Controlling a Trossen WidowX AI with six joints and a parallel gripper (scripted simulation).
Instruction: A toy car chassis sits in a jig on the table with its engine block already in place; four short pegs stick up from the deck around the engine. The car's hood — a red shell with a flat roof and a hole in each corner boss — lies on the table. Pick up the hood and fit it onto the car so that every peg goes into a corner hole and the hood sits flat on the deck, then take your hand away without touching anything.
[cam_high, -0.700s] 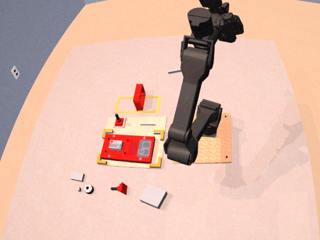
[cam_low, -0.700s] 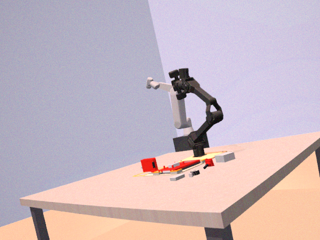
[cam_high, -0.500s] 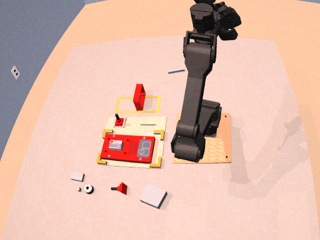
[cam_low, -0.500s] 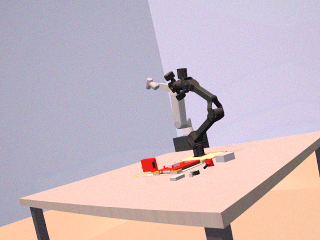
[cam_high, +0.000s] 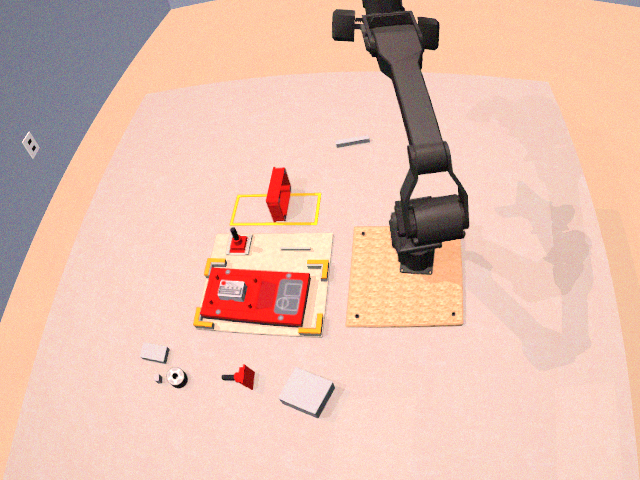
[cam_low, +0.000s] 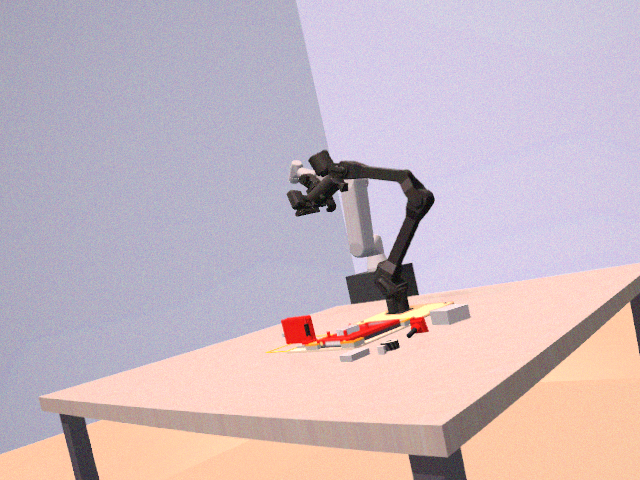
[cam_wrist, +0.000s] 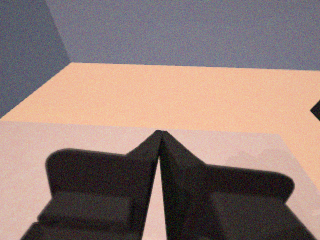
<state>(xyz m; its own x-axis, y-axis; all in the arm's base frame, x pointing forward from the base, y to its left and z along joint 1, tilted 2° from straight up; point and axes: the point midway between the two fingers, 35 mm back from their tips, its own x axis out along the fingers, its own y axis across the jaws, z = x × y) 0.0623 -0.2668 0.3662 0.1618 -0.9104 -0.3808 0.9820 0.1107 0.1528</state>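
Now: the red hood 230 mm ahead of my gripper tip, 180 mm to the left of it and 340 mm below it. Also, from my gripper tip: socket: 280 mm ahead, 290 mm to the left, 340 mm below; grey engine block: 260 mm ahead, 420 mm to the left, 350 mm below; thin grey rod: 100 mm ahead, 30 mm to the right, 370 mm below.
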